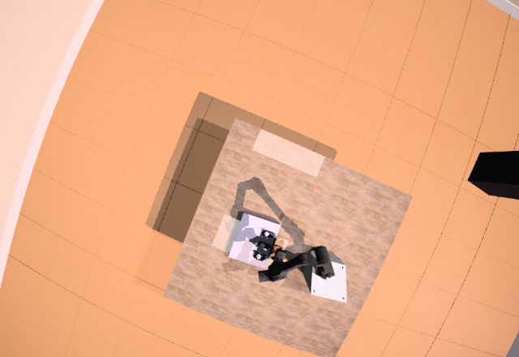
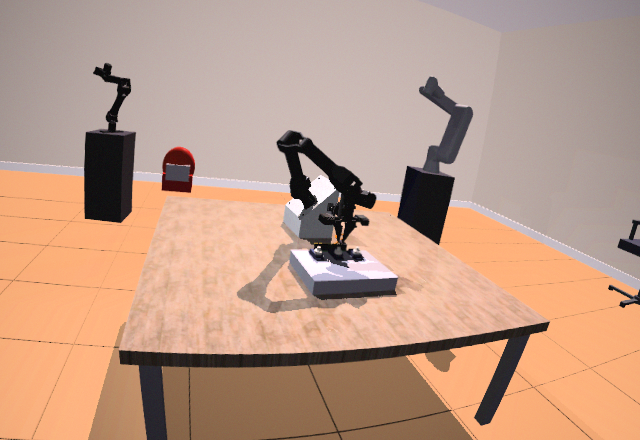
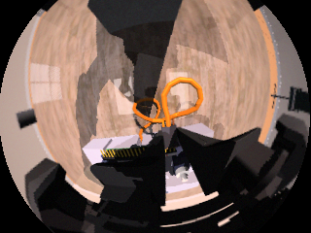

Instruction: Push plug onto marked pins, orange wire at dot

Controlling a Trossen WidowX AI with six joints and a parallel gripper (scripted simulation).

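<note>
Now: gripper tip 5 cm short of the dark pin strip, 5 cm to the left of it and 1 cm above it.
</note>
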